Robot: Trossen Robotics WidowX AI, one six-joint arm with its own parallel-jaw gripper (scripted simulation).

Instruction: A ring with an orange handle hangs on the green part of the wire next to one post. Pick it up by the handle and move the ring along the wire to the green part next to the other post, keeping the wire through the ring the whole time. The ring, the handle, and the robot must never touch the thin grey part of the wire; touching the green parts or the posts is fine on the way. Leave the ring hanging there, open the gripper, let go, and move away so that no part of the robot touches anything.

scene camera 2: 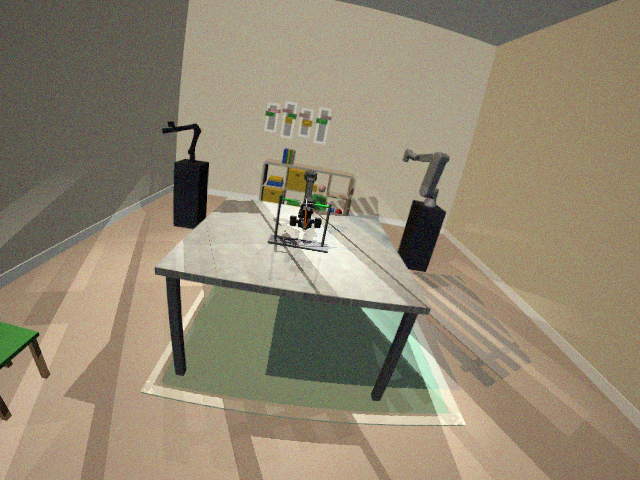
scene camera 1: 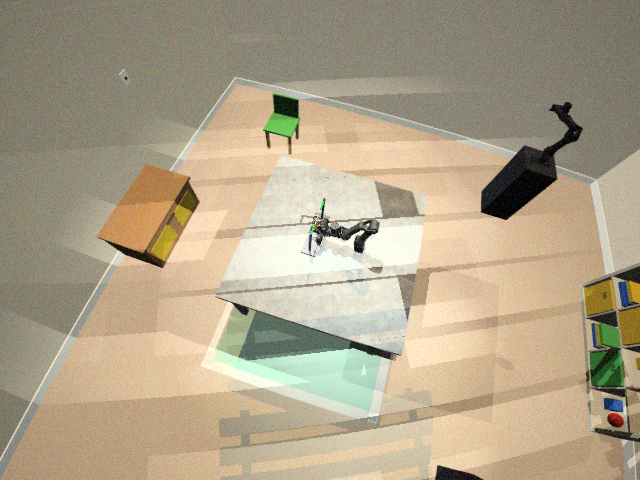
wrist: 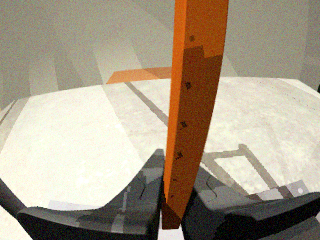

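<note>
You'd see the gripper [wrist: 166,155] here, and there's a frame [scene camera 2: 273,239] as well.
</note>
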